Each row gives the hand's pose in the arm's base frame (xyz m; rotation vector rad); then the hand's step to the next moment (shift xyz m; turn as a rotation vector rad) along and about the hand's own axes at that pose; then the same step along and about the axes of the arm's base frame.
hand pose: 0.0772 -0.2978 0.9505 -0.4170 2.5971 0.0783
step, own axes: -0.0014 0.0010 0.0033 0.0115 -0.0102 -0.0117
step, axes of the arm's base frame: 0.0024 0.0018 -0.0022 -0.0119 -0.0145 0.0048
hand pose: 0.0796 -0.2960 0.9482 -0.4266 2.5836 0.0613
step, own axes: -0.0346 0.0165 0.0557 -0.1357 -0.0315 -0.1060
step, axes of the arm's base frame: 0.0501 0.0326 -0.0316 0.0693 -0.0040 0.1607
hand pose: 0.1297 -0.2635 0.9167 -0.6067 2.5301 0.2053
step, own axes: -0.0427 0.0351 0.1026 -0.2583 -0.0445 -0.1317
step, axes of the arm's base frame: 0.0633 0.0740 -0.0640 0.1569 0.0243 0.2467
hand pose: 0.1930 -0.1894 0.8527 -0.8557 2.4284 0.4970
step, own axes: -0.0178 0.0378 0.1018 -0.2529 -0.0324 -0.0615
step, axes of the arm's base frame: 0.0220 0.0860 -0.0650 0.1694 0.0651 0.1893
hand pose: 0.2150 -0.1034 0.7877 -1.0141 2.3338 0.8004
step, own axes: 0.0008 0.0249 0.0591 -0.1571 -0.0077 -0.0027
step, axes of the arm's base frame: -0.0087 0.0530 -0.0350 0.1023 0.0711 0.0961
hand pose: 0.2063 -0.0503 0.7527 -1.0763 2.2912 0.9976
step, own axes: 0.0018 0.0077 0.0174 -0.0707 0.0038 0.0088
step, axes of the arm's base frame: -0.0060 0.0156 -0.0092 0.0410 0.0428 0.0398
